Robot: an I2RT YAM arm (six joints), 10 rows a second.
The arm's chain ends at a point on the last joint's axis. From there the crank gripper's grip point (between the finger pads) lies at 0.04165 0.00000 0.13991 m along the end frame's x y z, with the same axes.
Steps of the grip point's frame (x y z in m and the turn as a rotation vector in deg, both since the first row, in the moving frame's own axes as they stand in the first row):
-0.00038 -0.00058 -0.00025 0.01 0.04 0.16
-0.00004 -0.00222 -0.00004 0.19 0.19 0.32
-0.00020 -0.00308 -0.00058 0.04 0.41 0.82
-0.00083 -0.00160 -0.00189 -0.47 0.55 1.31
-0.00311 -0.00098 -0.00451 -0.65 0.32 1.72
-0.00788 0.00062 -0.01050 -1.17 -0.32 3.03
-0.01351 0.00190 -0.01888 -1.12 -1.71 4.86
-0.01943 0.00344 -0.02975 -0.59 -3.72 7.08
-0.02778 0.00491 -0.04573 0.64 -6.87 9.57
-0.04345 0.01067 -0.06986 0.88 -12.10 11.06
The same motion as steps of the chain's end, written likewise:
-0.00048 -0.00067 -0.00022 0.01 0.04 0.16
-0.00050 -0.00199 0.00010 0.19 0.19 0.32
-0.00120 -0.00359 -0.00028 0.04 0.41 0.82
-0.00215 -0.00371 -0.00148 -0.47 0.55 1.31
-0.00385 -0.00383 -0.00426 -0.65 0.32 1.72
-0.00696 -0.00442 -0.01068 -1.17 -0.32 3.03
-0.00906 -0.00419 -0.02000 -1.12 -1.71 4.86
-0.00988 -0.00258 -0.03212 -0.59 -3.72 7.08
-0.01038 0.00098 -0.04972 0.64 -6.87 9.57
-0.01282 0.00776 -0.07548 0.88 -12.10 11.06

